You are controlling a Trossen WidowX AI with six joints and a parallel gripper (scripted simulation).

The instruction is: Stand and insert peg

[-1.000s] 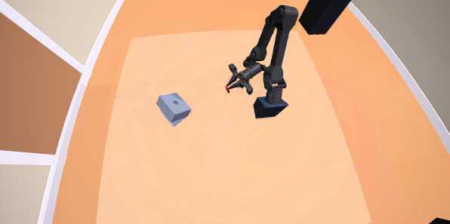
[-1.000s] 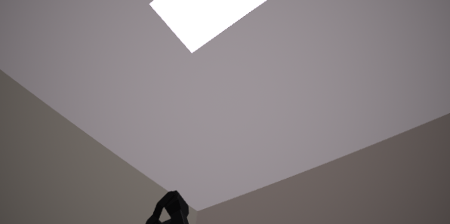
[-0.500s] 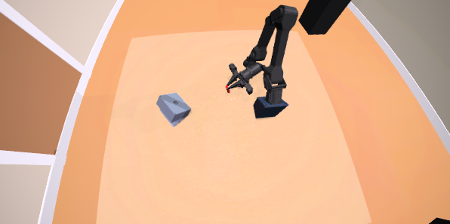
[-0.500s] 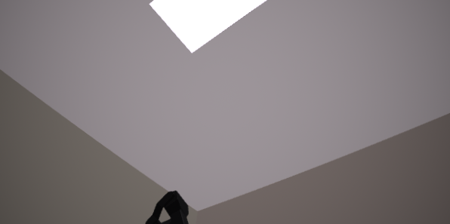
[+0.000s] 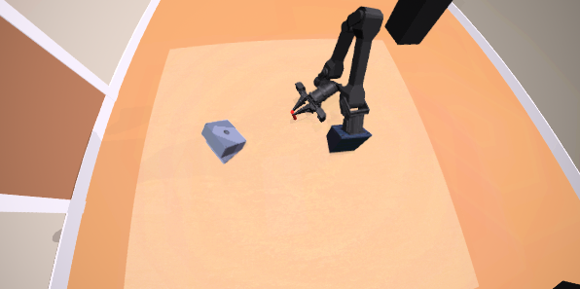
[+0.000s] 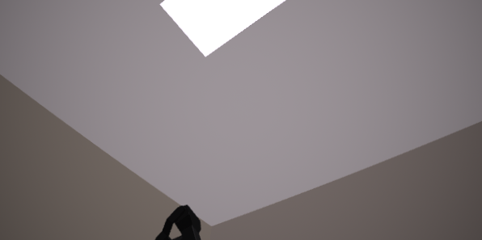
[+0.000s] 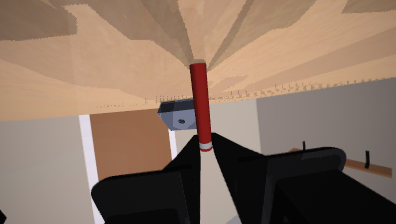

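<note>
Now: gripper tip 10 mm above the red peg. Round my gripper tip: grey-blue sloped panel: 280 mm ahead, 50 mm to the left, 10 mm below.
</note>
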